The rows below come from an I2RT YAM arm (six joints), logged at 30 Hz.
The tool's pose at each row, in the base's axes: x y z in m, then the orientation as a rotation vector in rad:
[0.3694 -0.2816 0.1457 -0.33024 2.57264 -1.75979]
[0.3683 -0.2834 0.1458 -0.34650 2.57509 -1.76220]
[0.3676 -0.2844 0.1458 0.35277 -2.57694 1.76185]
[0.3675 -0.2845 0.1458 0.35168 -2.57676 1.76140]
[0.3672 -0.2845 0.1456 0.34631 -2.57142 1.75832]
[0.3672 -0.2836 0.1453 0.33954 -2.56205 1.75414]
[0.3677 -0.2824 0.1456 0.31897 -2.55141 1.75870]
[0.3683 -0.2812 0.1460 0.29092 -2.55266 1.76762]
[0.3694 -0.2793 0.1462 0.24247 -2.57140 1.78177]
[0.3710 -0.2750 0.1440 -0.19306 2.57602 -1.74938]
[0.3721 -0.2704 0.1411 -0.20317 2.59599 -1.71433]
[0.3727 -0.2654 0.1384 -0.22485 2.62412 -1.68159]
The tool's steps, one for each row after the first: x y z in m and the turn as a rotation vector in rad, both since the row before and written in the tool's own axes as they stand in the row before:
[0.0014 -0.0005 0.0015 -0.00019 -0.00146 -0.01121]
[0.0009 -0.0002 0.0008 -0.00109 -0.00050 -0.00435]
[0.0001 0.0000 0.0001 -0.00023 0.00079 0.00026]
[0.0003 0.0002 0.0000 -0.00045 0.00720 -0.00133]
[-0.0002 0.0006 -0.0007 -0.00003 0.01098 -0.00315]
[-0.0006 0.0000 -0.0012 0.00522 0.01458 0.00547]
[-0.0007 -0.0001 -0.0012 0.00433 0.00803 0.01675]
[-0.0013 0.0003 -0.0017 0.00204 0.00257 0.03733]
[-0.0023 0.0033 -0.0031 -0.01678 -0.00459 0.04068]
[-0.0018 0.0043 -0.0031 -0.02568 -0.00674 -0.00306]
[-0.0013 0.0044 -0.0034 -0.02798 -0.00283 -0.01406]

